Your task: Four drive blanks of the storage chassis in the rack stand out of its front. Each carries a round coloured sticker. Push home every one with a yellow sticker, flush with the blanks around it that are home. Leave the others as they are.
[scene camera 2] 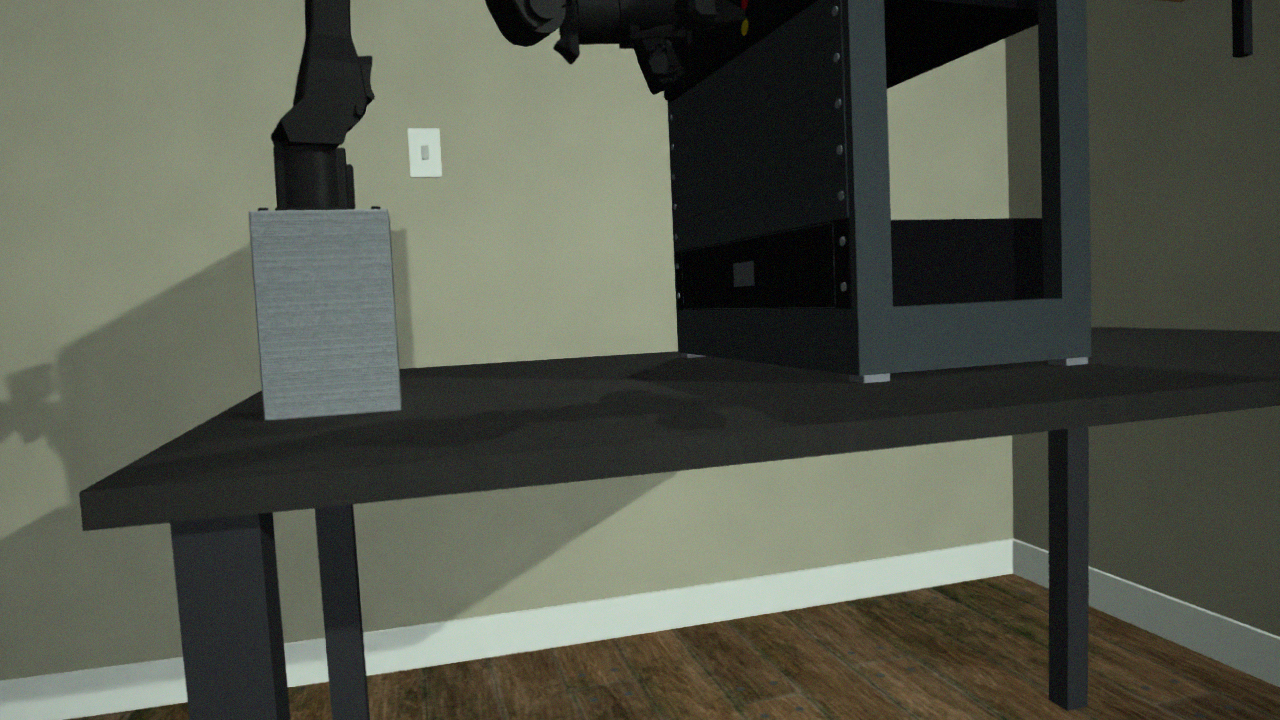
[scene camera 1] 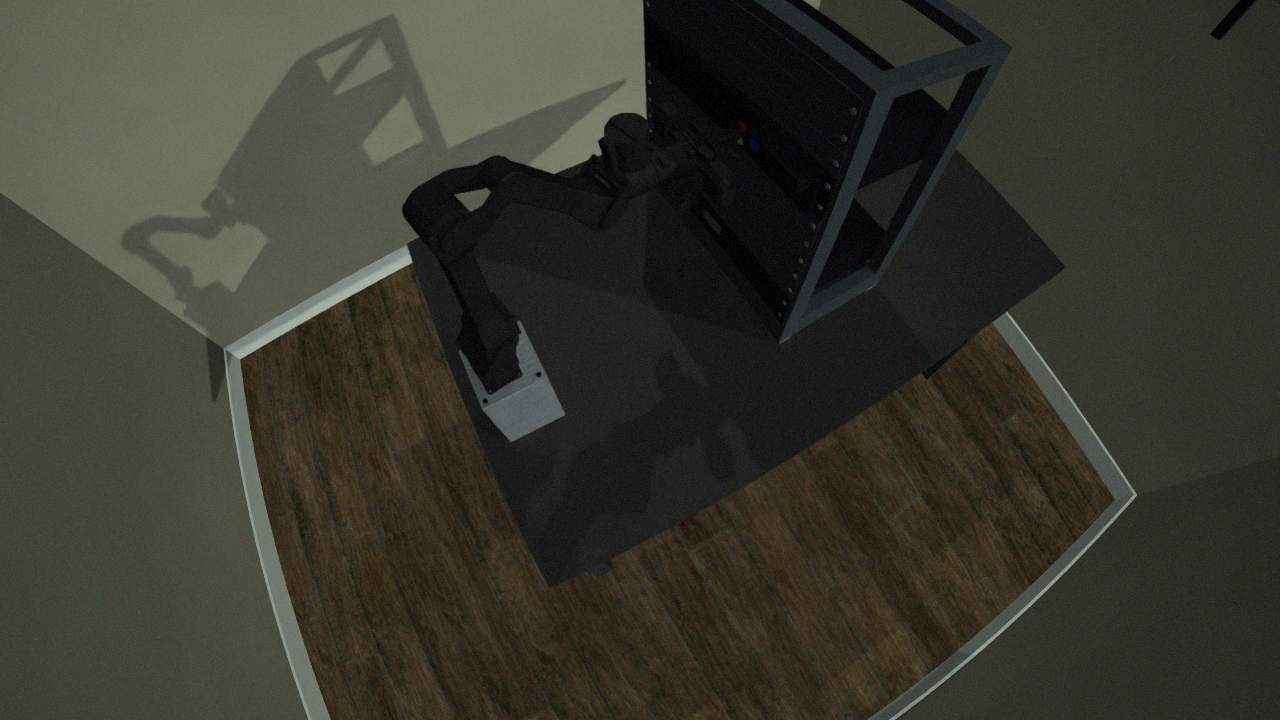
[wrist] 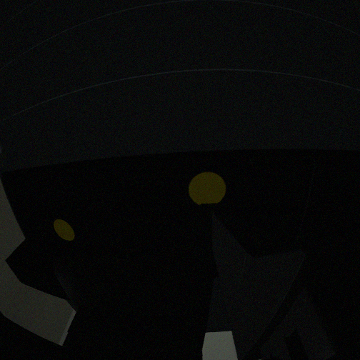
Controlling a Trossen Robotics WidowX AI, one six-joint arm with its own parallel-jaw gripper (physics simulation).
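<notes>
In the wrist view two yellow stickers show on the dark drive blanks: one yellow sticker (wrist: pixel 207 188) near the middle and a smaller yellow sticker (wrist: pixel 64 229) at the left, seen more slantwise. My gripper (wrist: pixel 207 210) (scene camera 1: pixel 723 143) is shut and empty; its tip covers the lower edge of the middle sticker. Touch cannot be told. In scene camera 1 a red sticker (scene camera 1: pixel 742 127), a yellow sticker (scene camera 1: pixel 740 141) and a blue sticker (scene camera 1: pixel 753 145) show beside the fingers. Scene camera 2 shows a red sticker (scene camera 2: pixel 745 4) and a yellow sticker (scene camera 2: pixel 744 27). Blank edges and depths are too dark to tell.
The rack (scene camera 1: pixel 844 201) (scene camera 2: pixel 868 179) stands on the dark table (scene camera 1: pixel 626 376) (scene camera 2: pixel 537 447), with panels above and below the drive blanks. The arm reaches across from its grey base block (scene camera 1: pixel 526 410) (scene camera 2: pixel 326 313). A wall stands behind the table.
</notes>
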